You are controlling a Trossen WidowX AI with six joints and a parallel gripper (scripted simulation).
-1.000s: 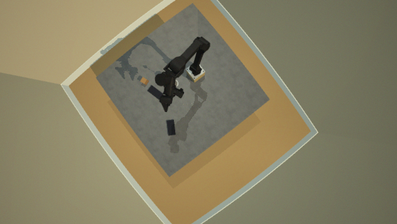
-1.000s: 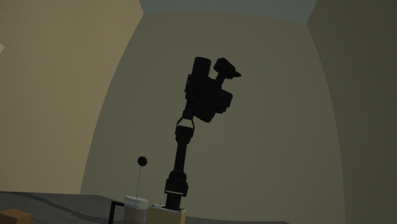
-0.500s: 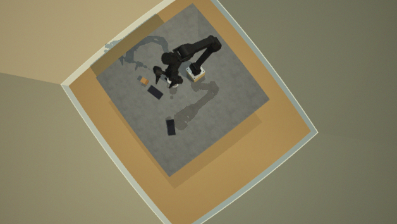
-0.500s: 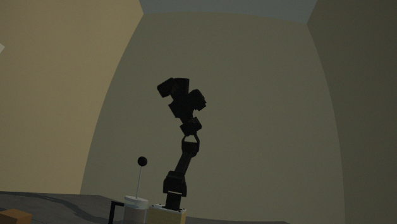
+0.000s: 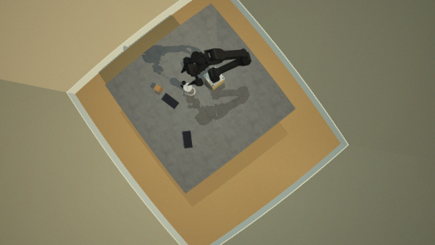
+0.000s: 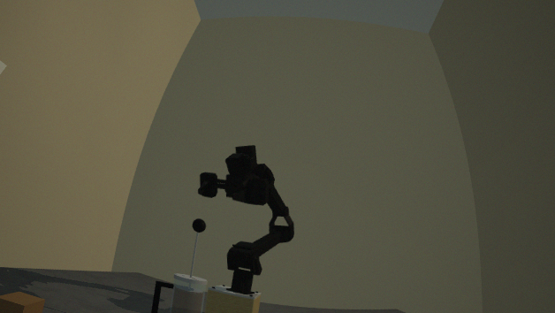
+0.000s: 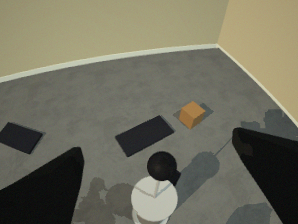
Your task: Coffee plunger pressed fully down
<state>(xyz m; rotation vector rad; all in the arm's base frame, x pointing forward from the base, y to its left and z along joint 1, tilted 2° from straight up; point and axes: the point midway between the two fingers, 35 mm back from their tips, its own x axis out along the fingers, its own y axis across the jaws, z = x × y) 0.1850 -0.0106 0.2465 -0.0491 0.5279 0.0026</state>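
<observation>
My gripper tip is now 3 cm short of the coffee press, 2 cm to the left of it and 21 cm above it.
</observation>
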